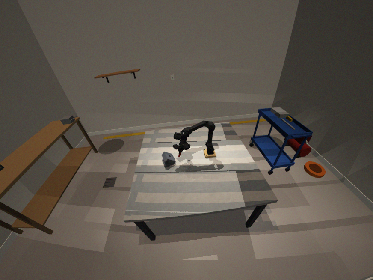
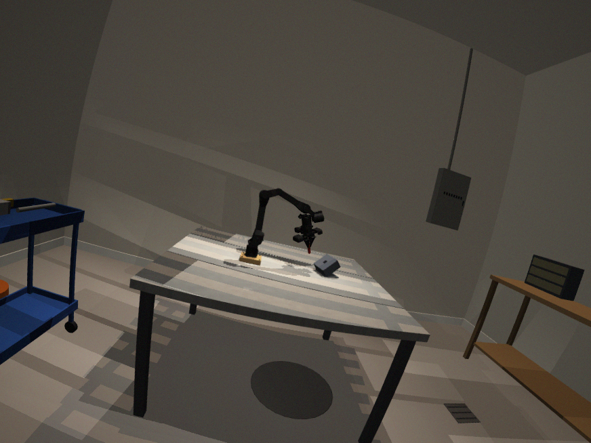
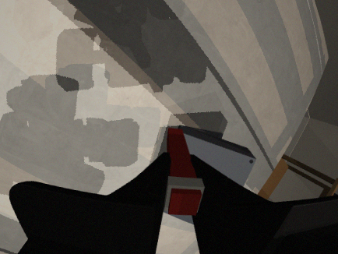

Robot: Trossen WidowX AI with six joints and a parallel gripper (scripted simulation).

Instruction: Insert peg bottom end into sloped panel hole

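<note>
Now: gripper tip 120 mm short of the dark sloped panel, 80 mm above it and 50 mm to the left of it. Round my gripper tip: red peg (10 mm behind, 10 mm above).
</note>
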